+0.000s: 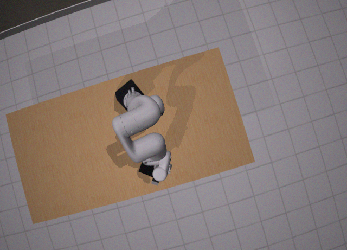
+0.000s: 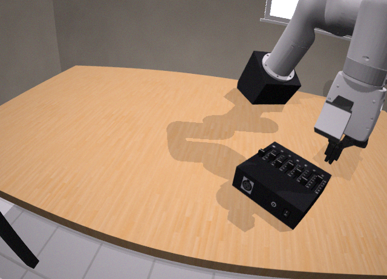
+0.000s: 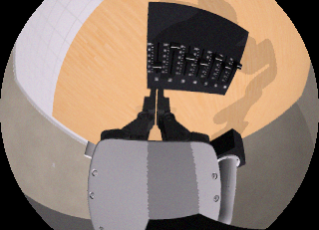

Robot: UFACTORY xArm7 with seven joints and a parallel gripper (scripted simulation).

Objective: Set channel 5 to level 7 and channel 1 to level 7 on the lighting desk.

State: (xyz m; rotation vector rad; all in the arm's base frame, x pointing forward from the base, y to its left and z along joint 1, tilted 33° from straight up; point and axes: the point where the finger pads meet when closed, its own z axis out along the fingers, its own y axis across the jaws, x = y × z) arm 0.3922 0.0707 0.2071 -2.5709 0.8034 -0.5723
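Right now my hand is 5 cm above the fader, 2 cm short of it and 1 cm to the left of it.
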